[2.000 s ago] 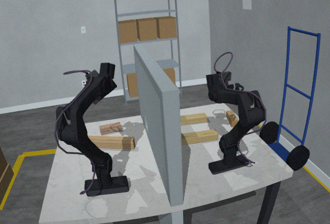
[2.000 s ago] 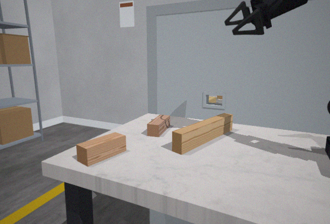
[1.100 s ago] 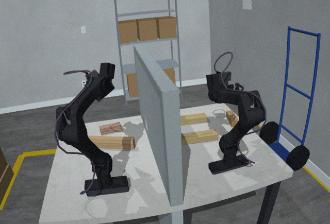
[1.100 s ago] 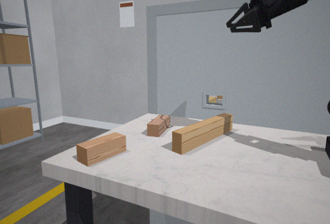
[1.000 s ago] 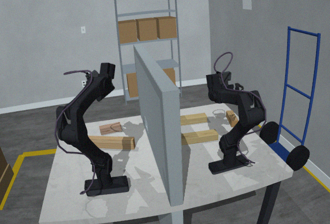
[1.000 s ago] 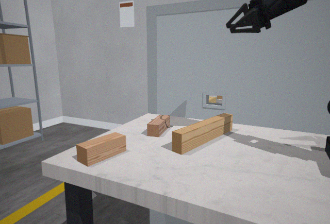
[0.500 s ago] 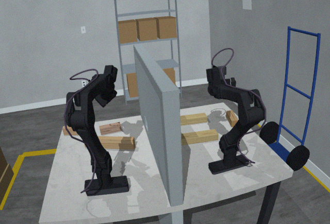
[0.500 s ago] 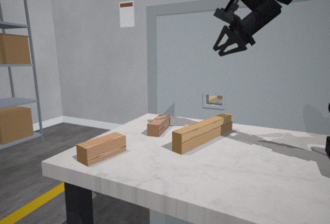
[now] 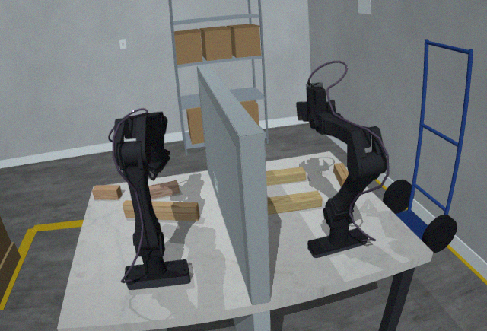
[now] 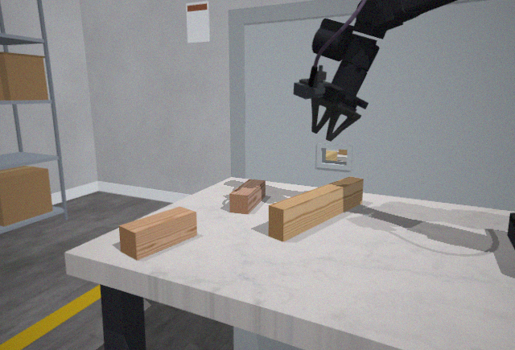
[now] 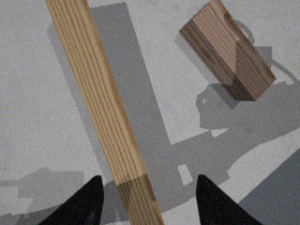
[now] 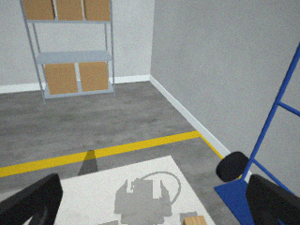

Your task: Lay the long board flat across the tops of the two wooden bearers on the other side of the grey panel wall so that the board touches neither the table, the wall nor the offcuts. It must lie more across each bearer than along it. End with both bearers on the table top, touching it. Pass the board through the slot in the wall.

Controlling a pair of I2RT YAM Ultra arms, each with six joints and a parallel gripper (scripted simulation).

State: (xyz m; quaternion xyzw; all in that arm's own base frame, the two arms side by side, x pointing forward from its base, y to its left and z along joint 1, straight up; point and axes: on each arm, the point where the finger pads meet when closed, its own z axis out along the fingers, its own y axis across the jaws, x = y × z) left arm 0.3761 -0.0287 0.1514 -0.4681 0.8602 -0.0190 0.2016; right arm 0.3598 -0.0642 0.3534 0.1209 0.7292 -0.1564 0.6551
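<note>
My left hand is 10 mm past the long board, 10 mm to the right of it and 150 mm above it.
</note>
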